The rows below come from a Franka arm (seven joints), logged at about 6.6 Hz.
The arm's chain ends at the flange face. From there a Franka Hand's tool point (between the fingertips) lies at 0.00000 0.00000 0.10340 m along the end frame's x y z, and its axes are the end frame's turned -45 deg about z.
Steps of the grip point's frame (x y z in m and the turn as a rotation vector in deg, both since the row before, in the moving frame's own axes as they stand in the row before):
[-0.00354 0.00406 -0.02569 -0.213 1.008 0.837]
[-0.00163 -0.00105 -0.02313 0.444 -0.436 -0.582]
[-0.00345 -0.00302 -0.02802 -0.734 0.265 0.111]
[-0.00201 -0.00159 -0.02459 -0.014 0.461 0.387]
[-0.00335 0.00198 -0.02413 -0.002 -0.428 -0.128]
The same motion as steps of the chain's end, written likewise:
[-0.00120 0.00638 -0.02567 0.562 0.863 0.837]
[-0.00077 0.00041 -0.02312 0.006 -0.622 -0.582]
[-0.00585 -0.00030 -0.02801 -0.332 0.706 0.111]
[-0.00315 0.00087 -0.02459 0.316 0.336 0.387]
[-0.00043 0.00322 -0.02413 -0.304 -0.301 -0.128]

